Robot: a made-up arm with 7 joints.
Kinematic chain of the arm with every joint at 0, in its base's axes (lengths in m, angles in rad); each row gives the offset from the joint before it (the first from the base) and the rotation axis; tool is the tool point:
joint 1: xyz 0 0 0 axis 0 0.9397 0.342
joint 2: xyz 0 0 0 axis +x
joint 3: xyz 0 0 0 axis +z
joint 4: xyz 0.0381 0 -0.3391 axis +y
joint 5: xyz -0.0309 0 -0.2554 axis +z
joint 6: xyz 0 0 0 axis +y
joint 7: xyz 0 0 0 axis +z
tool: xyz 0 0 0
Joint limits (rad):
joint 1: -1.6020..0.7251
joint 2: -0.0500..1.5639
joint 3: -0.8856..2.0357
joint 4: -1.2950..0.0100
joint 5: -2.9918..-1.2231
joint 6: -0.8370..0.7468
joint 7: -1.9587..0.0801
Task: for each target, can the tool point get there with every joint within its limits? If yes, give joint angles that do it. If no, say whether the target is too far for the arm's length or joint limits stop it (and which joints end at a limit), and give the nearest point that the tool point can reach.
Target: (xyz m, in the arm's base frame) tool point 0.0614 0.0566 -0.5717
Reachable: yes | joints 0.1695 0.2991 -0.6413 -0.7652 -2.5227 -0.1212 -0.2861
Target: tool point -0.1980 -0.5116 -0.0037
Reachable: no: joint limits stop it (at a limit: joint 1, joint 2, joint 3, joint 4) | nearest point 0.3155 -0.4077 0.0477 | short by 0.526 m
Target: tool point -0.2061 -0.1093 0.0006
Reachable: no: joint limits stop it (at a limit: joint 1, joint 2, joint 3, joint 4) | nearest point -0.4238 0.1530 -0.2551 | short by 0.426 m
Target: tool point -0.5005 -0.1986 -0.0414
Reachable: no: joint limits stop it (at a limit: joint 1, joint 2, joint 3, joint 4) | nearest point -0.4238 0.1530 -0.2551 | short by 0.419 m
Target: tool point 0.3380 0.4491 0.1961
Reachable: yes | joints -1.3730 1.2125 0.6308 -0.4425 -1.4178 -0.4403 -1.2399
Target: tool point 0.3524 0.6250 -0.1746
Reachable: no: too far | nearest point 0.2856 0.5066 -0.1415 | short by 0.140 m
